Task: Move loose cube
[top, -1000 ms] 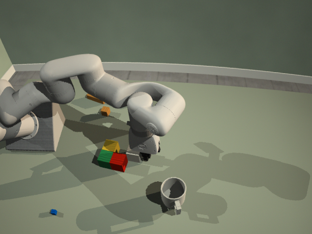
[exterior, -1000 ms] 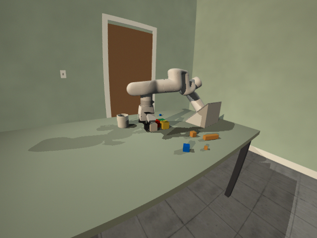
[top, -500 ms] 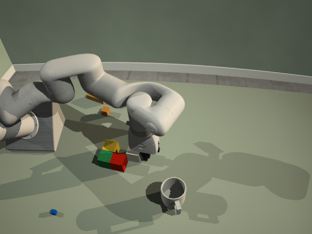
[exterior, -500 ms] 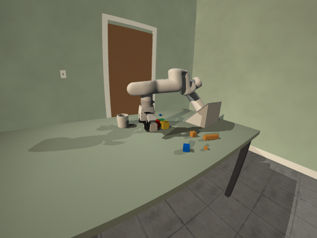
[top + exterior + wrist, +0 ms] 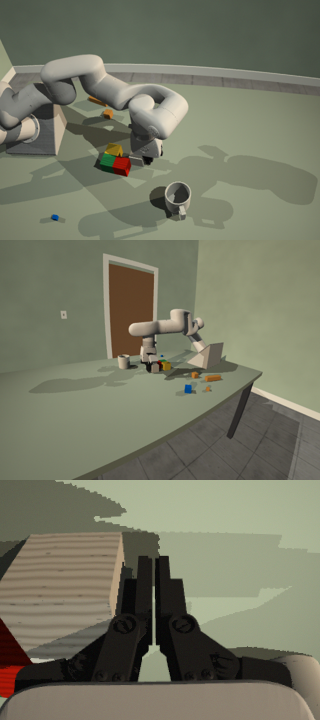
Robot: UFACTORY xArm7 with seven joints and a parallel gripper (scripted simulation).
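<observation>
My hand is 10 cm past the red cube and 4 cm to the left of it. Also, from my hand: long orange block: 26 cm behind, 32 cm to the left, 1 cm below; yellow cube: 13 cm behind, 2 cm to the left; beige cube: 4 cm behind, 1 cm to the left.
</observation>
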